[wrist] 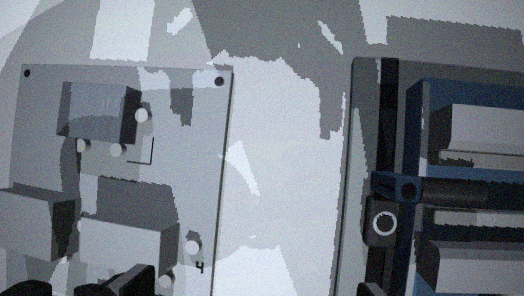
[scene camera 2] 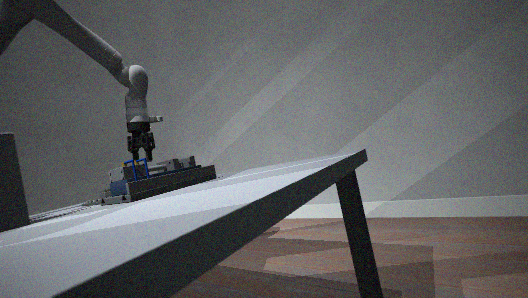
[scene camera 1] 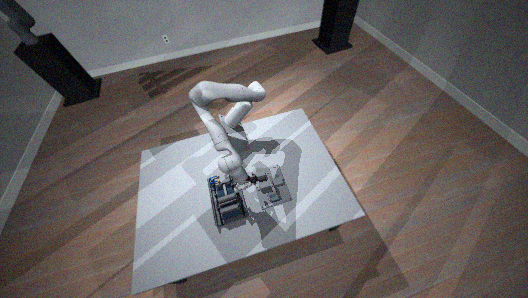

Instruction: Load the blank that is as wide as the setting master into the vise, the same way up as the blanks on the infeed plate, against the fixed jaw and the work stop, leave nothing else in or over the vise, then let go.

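Places are measured from the arm's base along level axes (x ahead, y left, z up), in millimetres.
Pixels of known places: gripper, fingertip midpoint: [scene camera 2: 142,162]; arm's base at its link origin: [scene camera 1: 230,123].
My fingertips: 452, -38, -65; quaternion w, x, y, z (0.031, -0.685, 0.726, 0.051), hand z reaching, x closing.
Note:
For each thing: its top centre in the pictures, then the offset to it from my fingertips, as dx, dy, dz. "spot": a spot on its surface instead. Level surfaces: height alone.
- light grey infeed plate at its top centre: [wrist: 96,230] [scene camera 1: 270,185] +0, +140, -106
- far end at a spot on its surface: [wrist: 96,110] spot: +89, +126, -81
- left edge at a spot on its surface: [wrist: 28,221] spot: +8, +178, -70
- mark 4 at a spot on its surface: [wrist: 120,241] spot: +2, +100, -70
- blue vise at its top centre: [scene camera 2: 158,161] [scene camera 1: 224,192] -28, -135, -15
- blue work stop block at a spot on its surface: [wrist: 395,186] spot: +47, -59, -17
- dark base at a spot on its surface: [wrist: 387,110] spot: +90, -70, -94
- white ring at a spot on its surface: [wrist: 384,223] spot: +21, -66, -76
- grey table at its surface level: dz -114
My gripper [scene camera 1: 253,180] [scene camera 2: 140,152] [wrist: 249,291] is open and empty. It hangs low over the bare strip of table between the infeed plate and the vise. The light grey infeed plate [scene camera 1: 284,197] [wrist: 190,147] carries several grey blanks among round pins: one at the far end [wrist: 96,110], one at the left edge [wrist: 28,221], and one by the mark 4 [wrist: 120,241]. The blue vise [scene camera 1: 228,205] [scene camera 2: 165,180] [wrist: 459,91] shows two grey jaws with a thin grey bar [wrist: 477,218] between them. A blue work stop block [wrist: 395,186] holds a dark rod across the vise.
The vise sits on a dark base [wrist: 387,110] with a clamp block marked by a white ring [wrist: 384,223]. Everything stands on a grey table [scene camera 1: 176,229] [scene camera 2: 221,196]. Dark pillars [scene camera 1: 58,70] stand on the wooden floor beyond.

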